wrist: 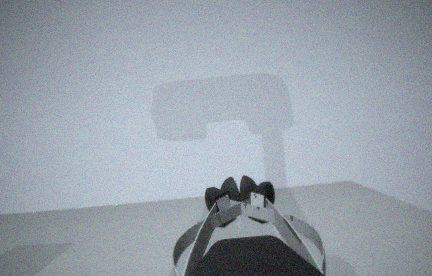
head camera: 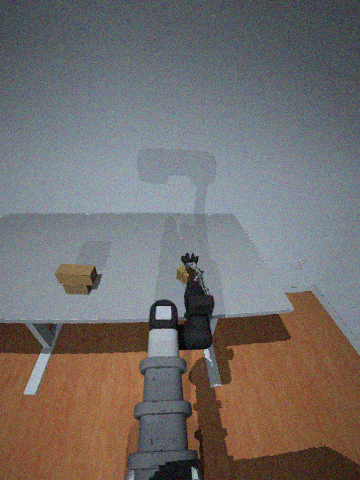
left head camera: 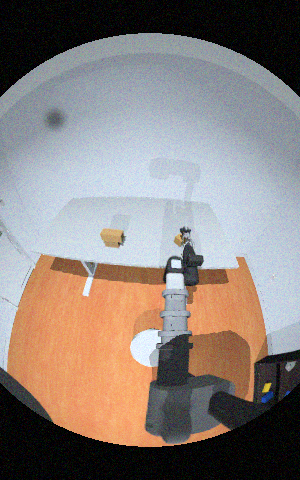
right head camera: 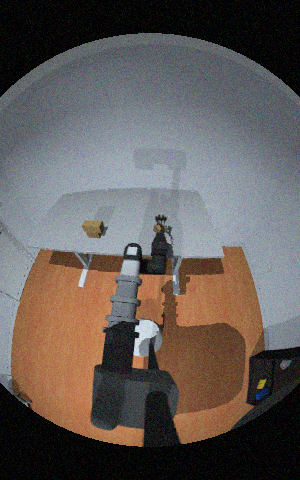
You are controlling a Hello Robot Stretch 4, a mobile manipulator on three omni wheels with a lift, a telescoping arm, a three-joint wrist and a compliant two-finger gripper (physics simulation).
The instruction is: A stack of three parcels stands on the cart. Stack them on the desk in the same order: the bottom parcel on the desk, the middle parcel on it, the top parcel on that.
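Where they show: gripper, fingertip midpoint: [wrist: 238,191] [head camera: 189,254] [left head camera: 184,227] [right head camera: 160,215]; robot's base, link origin: [left head camera: 150,346] [right head camera: 142,336].
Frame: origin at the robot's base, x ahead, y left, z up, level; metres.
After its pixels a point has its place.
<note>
On the left of the desk [head camera: 130,295] {x 0.579, y 0.126, z 0.923 m} [left head camera: 145,225] {x 0.806, y 0.140, z 0.923 m} [right head camera: 125,215] {x 0.806, y 0.156, z 0.923 m} [wrist: 130,230] {x 0.978, y 0.163, z 0.923 m}, a wider tan parcel [head camera: 75,273] {x 0.591, y 0.313, z 1.025 m} [left head camera: 112,235] {x 0.586, y 0.306, z 1.020 m} [right head camera: 92,228] {x 0.585, y 0.309, z 1.004 m} sits on a narrower parcel [head camera: 77,289] {x 0.581, y 0.322, z 0.951 m} [left head camera: 113,244] {x 0.581, y 0.312, z 0.948 m}, overhanging it. A small orange-tan parcel [head camera: 182,274] [left head camera: 177,240] {x 0.649, y -0.074, z 0.958 m} [right head camera: 157,228] {x 0.643, y -0.080, z 0.969 m} is to the right, partly hidden by the gripper. My gripper [head camera: 189,258] {x 0.641, y -0.092, z 1.074 m} [left head camera: 185,231] {x 0.641, y -0.092, z 1.074 m} [right head camera: 160,219] {x 0.641, y -0.092, z 1.074 m} [wrist: 238,191] {x 0.641, y -0.092, z 1.074 m} has its fingertips together, with nothing between them in the wrist view. It is over the desk, its tips beyond the small parcel in the head view. I cannot identify the cart.
A pale wall stands behind the desk, bearing the robot's shadow. The desk's front edge crosses beneath my wrist. A dark open unit [left head camera: 258,382] {x -0.790, y -1.402, z 0.066 m} [right head camera: 251,377] {x -0.780, y -1.398, z 0.038 m} with yellow and blue items stands at the lower right. A white round thing [left head camera: 142,348] {x -0.016, y 0.083, z 0.187 m} [right head camera: 146,332] {x 0.057, y -0.048, z 0.187 m} is beside the arm, low down.
</note>
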